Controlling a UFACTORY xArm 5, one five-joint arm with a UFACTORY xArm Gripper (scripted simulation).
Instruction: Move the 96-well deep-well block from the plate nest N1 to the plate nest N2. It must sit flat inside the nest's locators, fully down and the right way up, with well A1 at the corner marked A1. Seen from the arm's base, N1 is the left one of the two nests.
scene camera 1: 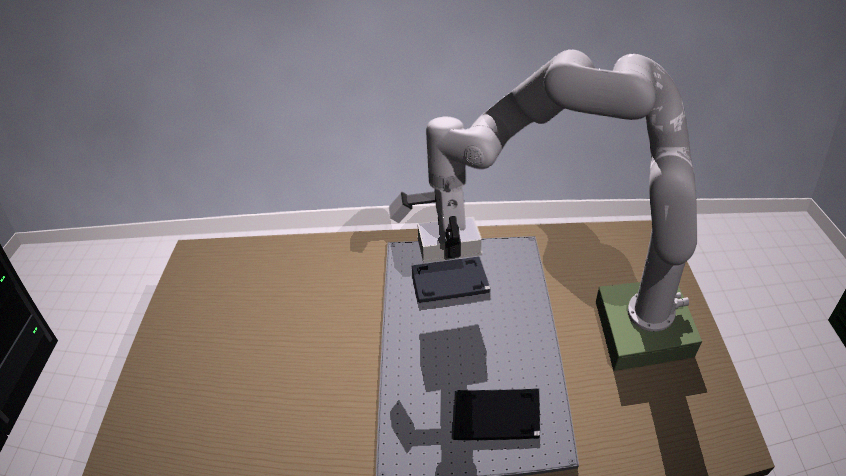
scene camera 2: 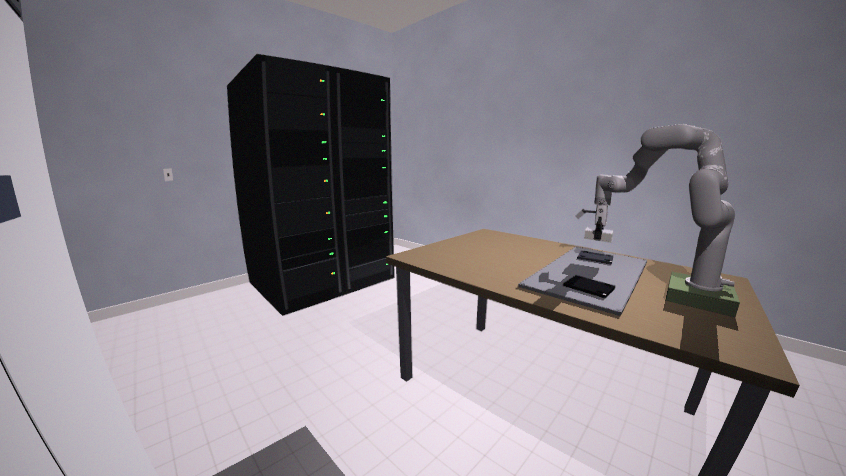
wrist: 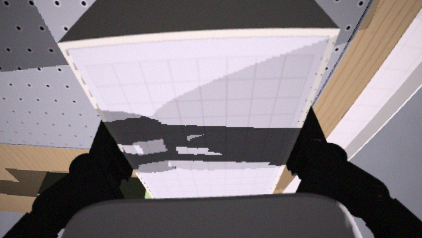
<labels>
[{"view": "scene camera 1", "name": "my gripper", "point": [449,243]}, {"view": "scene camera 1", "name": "white deep-well block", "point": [431,238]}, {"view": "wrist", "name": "my gripper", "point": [206,104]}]
</labels>
